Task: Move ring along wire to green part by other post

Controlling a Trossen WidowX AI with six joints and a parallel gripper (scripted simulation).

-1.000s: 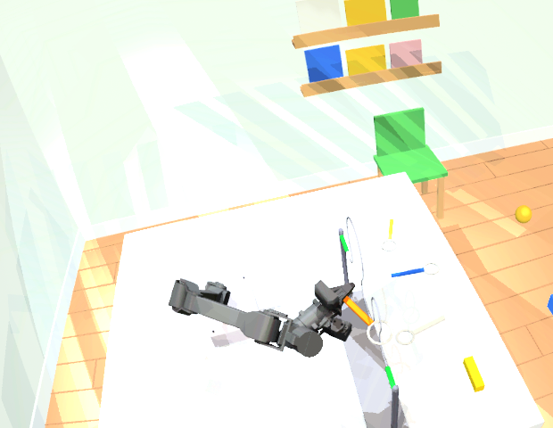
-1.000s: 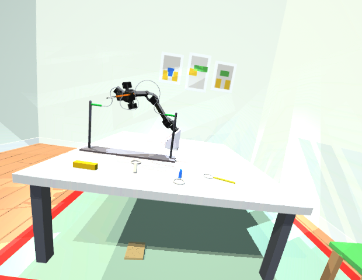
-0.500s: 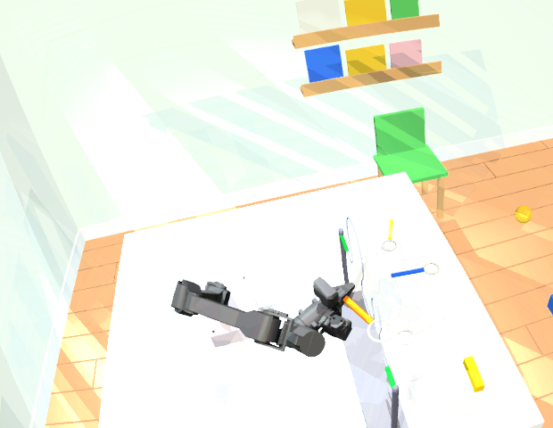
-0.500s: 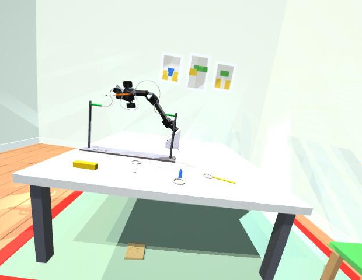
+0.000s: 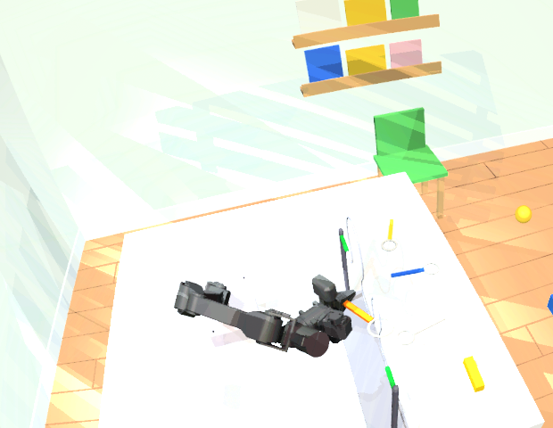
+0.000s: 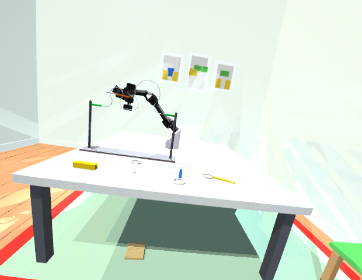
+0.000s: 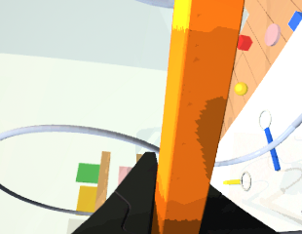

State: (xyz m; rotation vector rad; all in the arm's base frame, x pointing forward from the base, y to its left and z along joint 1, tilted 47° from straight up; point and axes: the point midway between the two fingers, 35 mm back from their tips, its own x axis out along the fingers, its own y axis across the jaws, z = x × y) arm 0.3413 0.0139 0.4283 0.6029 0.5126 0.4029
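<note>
Right now my gripper tip is 2 cm short of the orange-handled ring, 9 cm to the left of it and 1 cm below it. The rest, counted from my gripper tip: blue-handled ring 26 cm ahead, 40 cm to the left, 38 cm below; then yellow block 33 cm ahead, 7 cm to the right, 37 cm below; then white-handled ring 20 cm ahead, 13 cm to the left, 38 cm below.
</note>
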